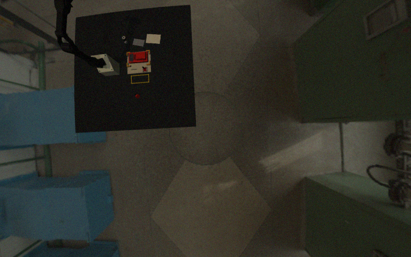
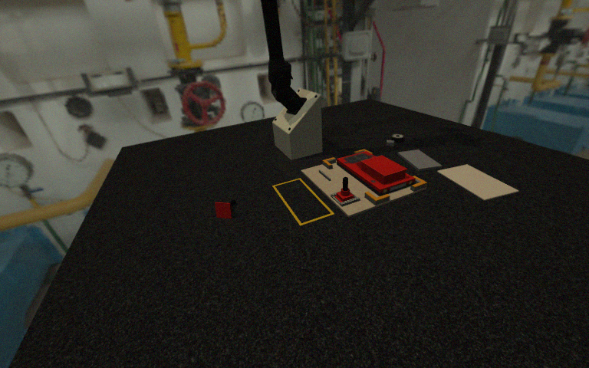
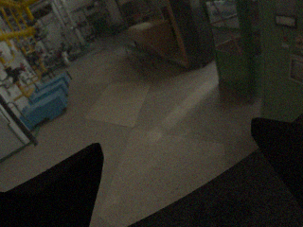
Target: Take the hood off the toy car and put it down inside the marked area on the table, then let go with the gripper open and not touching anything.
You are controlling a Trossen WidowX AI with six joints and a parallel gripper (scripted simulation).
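My gripper tip is 480 mm above the hood, 330 mm to the left of it and 160 mm short of it. Round my gripper tip: beige plate 520 mm below, 300 mm ahead, 140 mm to the right; then small ring 520 mm below, 70 mm to the right, 10 mm behind; then grey plate 520 mm below, 160 mm to the right, 140 mm ahead.
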